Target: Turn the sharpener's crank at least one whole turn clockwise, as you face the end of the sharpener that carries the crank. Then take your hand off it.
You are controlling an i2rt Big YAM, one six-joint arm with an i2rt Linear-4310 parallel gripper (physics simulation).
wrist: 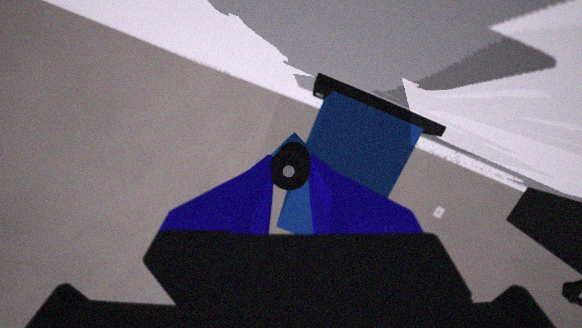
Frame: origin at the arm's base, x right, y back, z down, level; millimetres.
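Seen in the pictures: gripper, fingertip midpoint: point(291, 163).
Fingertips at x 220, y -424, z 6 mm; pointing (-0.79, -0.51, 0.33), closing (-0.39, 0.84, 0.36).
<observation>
Offsets run from my fingertips to a thing's top centre. "pt": to the spot under its first point. Level surfaces: height alone.
The sharpener @(pt dx -56, dy +27, dz +26 mm) point(362, 142) is a dark blue block on a black base @(pt dx -56, dy +27, dz +56 mm) point(380, 104), above and right of my fingers in the wrist view. Its crank has a round black knob @(dx -2, dy -1, dz -11 mm) point(291, 181) with a grey dot in the middle. A lighter blue piece @(pt dx -48, dy +6, dz -47 mm) point(299, 212), which looks like the crank's arm, shows behind the knob and between my fingers. My gripper point(291, 163) is shut on the knob, with a dark blue fingertip against each side. Part of the sharpener's body and of the crank's arm is hidden behind the fingers and the knob.
A white surface @(dz +60 mm) point(150, 32) with grey shadows lies along the top and right, beside a grey-brown area point(125, 125). A black object point(555, 220) stands at the right edge. A small white square point(438, 212) lies right of the fingers.
</observation>
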